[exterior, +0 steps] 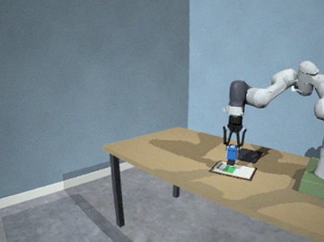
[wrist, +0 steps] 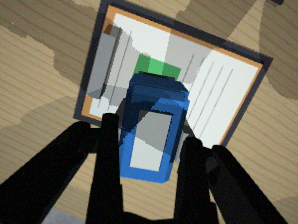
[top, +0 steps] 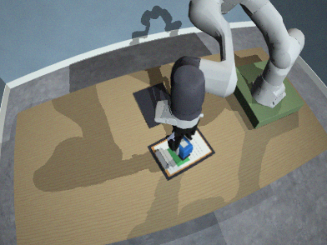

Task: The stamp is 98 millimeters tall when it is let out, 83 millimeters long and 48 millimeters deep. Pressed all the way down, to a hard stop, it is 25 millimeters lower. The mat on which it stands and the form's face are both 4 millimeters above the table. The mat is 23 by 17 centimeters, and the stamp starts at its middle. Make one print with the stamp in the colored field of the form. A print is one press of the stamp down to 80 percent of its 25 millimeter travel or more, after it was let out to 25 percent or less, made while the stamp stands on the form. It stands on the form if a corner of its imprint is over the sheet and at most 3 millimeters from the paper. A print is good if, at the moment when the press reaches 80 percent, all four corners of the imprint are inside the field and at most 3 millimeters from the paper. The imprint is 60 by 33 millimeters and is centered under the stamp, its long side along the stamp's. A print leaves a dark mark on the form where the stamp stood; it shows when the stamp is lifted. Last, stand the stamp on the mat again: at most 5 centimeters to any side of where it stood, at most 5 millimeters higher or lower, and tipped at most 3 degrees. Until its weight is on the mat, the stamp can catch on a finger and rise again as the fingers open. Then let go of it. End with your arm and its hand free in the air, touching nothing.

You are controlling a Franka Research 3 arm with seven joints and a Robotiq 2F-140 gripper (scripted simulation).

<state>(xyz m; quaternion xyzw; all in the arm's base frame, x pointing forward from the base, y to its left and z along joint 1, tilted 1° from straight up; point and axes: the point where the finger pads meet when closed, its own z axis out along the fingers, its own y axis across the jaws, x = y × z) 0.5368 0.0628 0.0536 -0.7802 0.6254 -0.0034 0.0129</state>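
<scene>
The form lies 1 cm behind my hand, 1 cm to the right of it and 11 cm below it. Round my hand: mat (2 cm behind, 30 cm to the right, 11 cm below); blue stamp (2 cm below).
</scene>
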